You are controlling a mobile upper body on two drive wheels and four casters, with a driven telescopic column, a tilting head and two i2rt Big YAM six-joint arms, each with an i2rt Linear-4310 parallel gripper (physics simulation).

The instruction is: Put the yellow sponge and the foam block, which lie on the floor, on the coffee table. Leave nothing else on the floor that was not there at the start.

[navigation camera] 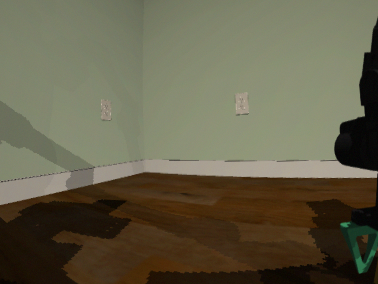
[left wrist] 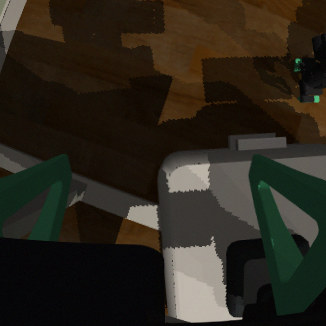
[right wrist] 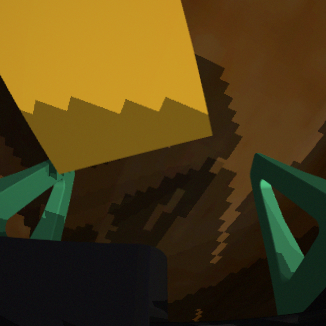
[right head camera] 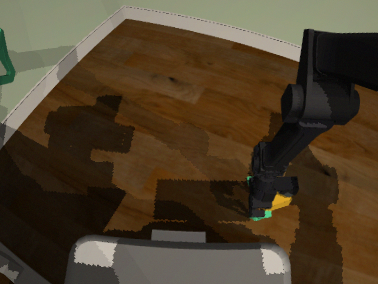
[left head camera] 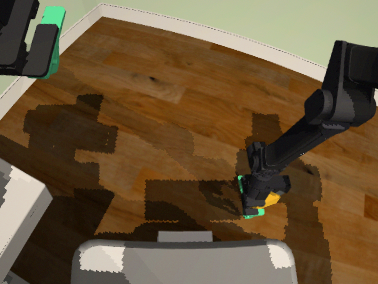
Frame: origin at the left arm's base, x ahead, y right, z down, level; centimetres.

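Seen in the pictures: left gripper, fingertip midpoint: (left wrist: 159,164) (left head camera: 19,65); right gripper, fingertip midpoint: (left wrist: 296,84) (right wrist: 161,162) (right head camera: 255,206) (left head camera: 245,205).
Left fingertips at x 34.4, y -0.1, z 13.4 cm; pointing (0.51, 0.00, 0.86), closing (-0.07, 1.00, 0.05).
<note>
A point is followed by its place in that frame.
The yellow sponge (left head camera: 272,200) @[z 81.5, x 52.2, y 53.4 cm] (right head camera: 281,201) @[z 81.2, x 52.4, y 52.8 cm] (right wrist: 110,60) @[z 81.2, x 53.7, y 50.4 cm] lies on the floor, partly hidden by my right gripper in the head views. My right gripper (left head camera: 247,198) @[z 84.1, x 52.1, y 44.5 cm] (right head camera: 255,198) @[z 84.1, x 52.1, y 44.5 cm] (right wrist: 161,162) @[z 84.1, x 52.1, y 44.5 cm] is open and low over the floor. In the right wrist view the sponge fills the upper left, its near corner in front of the left-hand fingertip; nothing is held. My left gripper (left wrist: 159,164) @[z 13.4, x 34.4, y -0.1 cm] is open and empty, high up, above the robot's base. The foam block does not show in these views. A white box-like piece (left head camera: 22,212), perhaps the coffee table, stands at the lower left.
The grey robot base (left head camera: 185,262) @[z 59.7, x 26.5, y 22.1 cm] (right head camera: 180,260) @[z 59.7, x 26.9, y 23.5 cm] (left wrist: 187,225) @[z 59.7, x 15.2, y 2.9 cm] fills the bottom of the head views. A white skirting board (left head camera: 200,36) @[z 84.0, x 144.9, y 35.8 cm] (right head camera: 210,32) @[z 83.6, x 147.4, y 29.7 cm] (navigation camera: 250,168) @[z 81.0, x 140.8, y 45.7 cm] runs along green walls that meet in a corner. Dark arm shadows fall across the wooden floor (left head camera: 135,75) @[z 85.6, x 114.0, y 5.3 cm].
</note>
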